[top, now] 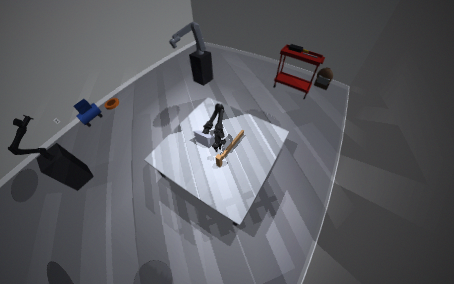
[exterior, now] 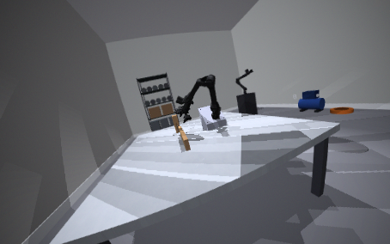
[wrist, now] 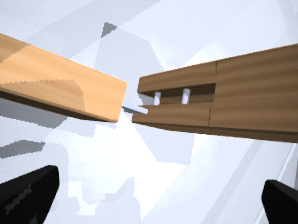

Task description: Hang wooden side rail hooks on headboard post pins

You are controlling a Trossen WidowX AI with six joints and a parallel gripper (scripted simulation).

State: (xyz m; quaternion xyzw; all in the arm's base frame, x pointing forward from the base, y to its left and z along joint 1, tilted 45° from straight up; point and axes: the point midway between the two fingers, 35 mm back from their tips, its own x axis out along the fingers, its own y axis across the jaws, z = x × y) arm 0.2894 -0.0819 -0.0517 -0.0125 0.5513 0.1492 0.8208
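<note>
Right now my gripper tip is 70 mm to the left of the wooden headboard post, 60 mm short of it and 40 mm above it.
</note>
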